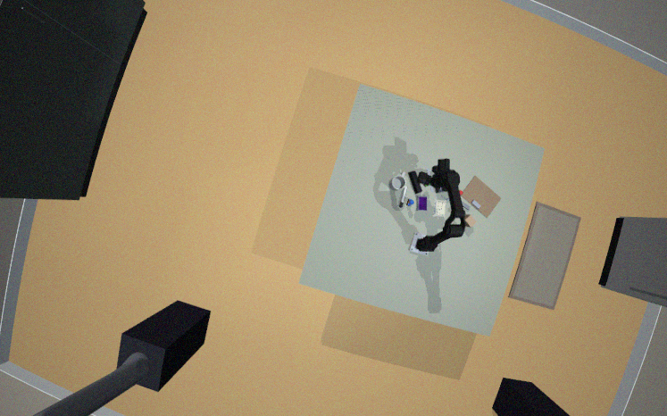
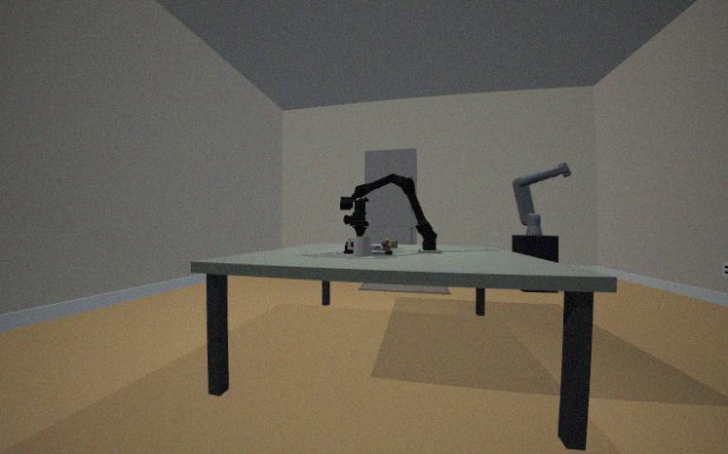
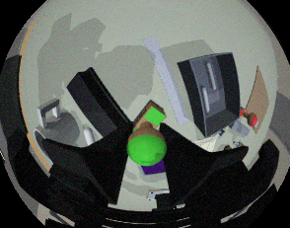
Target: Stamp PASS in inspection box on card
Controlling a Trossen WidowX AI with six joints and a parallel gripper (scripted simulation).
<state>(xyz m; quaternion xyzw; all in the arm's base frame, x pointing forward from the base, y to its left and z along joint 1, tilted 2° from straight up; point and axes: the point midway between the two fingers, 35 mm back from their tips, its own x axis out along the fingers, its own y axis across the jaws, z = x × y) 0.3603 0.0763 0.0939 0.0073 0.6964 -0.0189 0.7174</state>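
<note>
My gripper tip is now 12 cm past the purple ink pad, 2 cm to the left of it and 6 cm above it. Round my gripper tip: black bar: 6 cm to the left, 5 cm below; green-knobbed stamp: right at my gripper tip; grey ruler: 4 cm ahead, 3 cm to the right, 6 cm below.
</note>
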